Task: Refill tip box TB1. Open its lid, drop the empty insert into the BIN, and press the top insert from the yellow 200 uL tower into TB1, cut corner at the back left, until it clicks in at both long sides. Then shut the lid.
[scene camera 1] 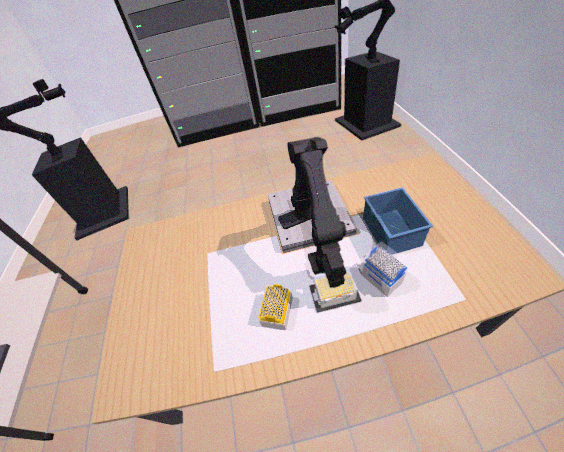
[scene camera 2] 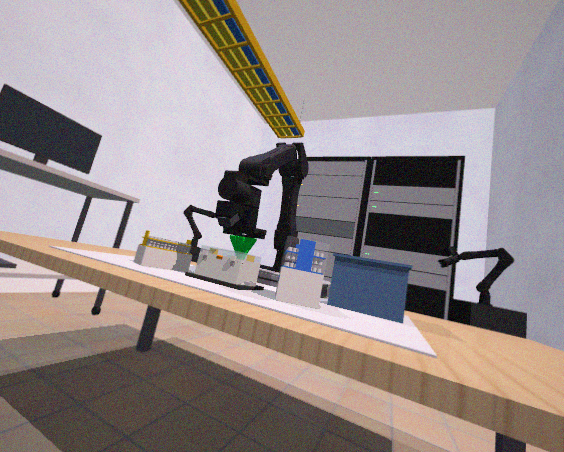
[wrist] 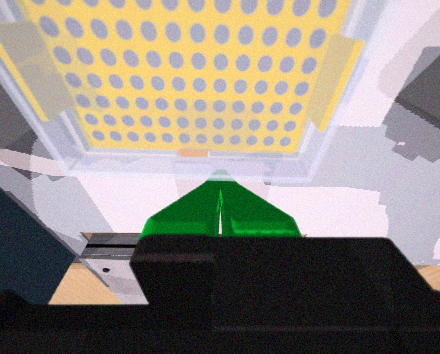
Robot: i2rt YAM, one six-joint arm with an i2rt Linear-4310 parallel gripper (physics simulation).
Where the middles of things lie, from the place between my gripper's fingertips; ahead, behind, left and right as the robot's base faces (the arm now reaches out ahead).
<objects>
The clear lid [wrist: 256, 98] lies 7 cm ahead of my hand and 2 cm above it. Round my hand: 200 uL insert tower [scene camera 2: 301, 276] 10 cm ahead, 17 cm to the left, 1 cm above; blue bin [scene camera 2: 377, 288] 6 cm behind, 34 cm to the left, 1 cm above.
</objects>
